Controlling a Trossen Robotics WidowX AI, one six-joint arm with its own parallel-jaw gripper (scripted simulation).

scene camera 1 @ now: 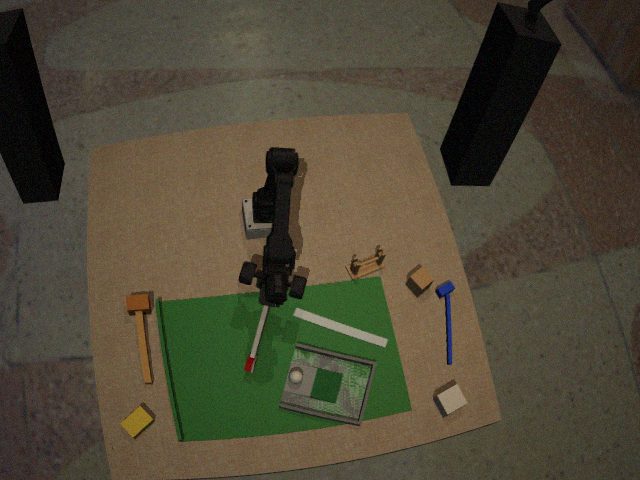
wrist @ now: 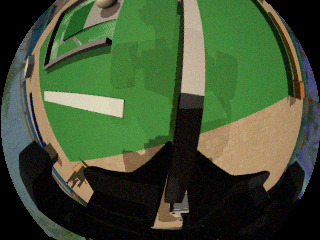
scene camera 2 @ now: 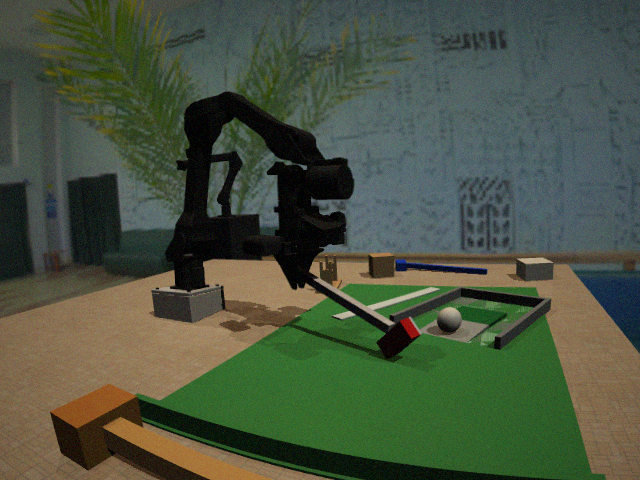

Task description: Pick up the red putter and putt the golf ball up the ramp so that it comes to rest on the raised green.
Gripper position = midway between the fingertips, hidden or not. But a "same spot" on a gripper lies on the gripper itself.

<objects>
My gripper shows in scene camera 1, in the wrist view (177, 146) and in scene camera 2. The same spot on a green mat: (scene camera 1: 208, 340) is (scene camera 2: 301, 385). The same spot on my gripper: (scene camera 2: 290, 256) is (scene camera 1: 257, 287).
</objects>
